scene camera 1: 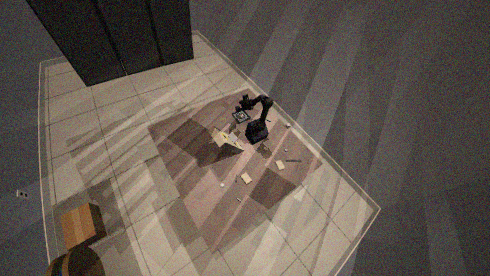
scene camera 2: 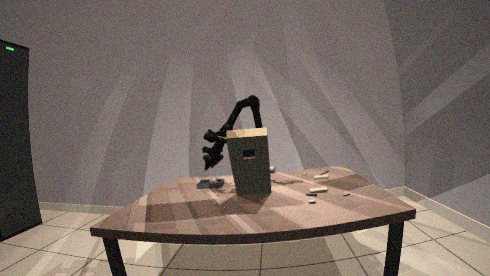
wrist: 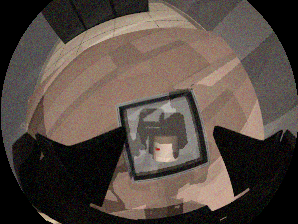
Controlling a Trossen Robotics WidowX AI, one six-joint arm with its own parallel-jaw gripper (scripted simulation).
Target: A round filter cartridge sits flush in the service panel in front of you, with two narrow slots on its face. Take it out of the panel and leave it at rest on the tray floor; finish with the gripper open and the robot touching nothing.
Labels:
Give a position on a grey tray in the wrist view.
At 176,113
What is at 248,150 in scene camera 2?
A service panel box.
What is the gripper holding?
Nothing.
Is the gripper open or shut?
Open.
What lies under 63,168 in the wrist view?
The gripper.

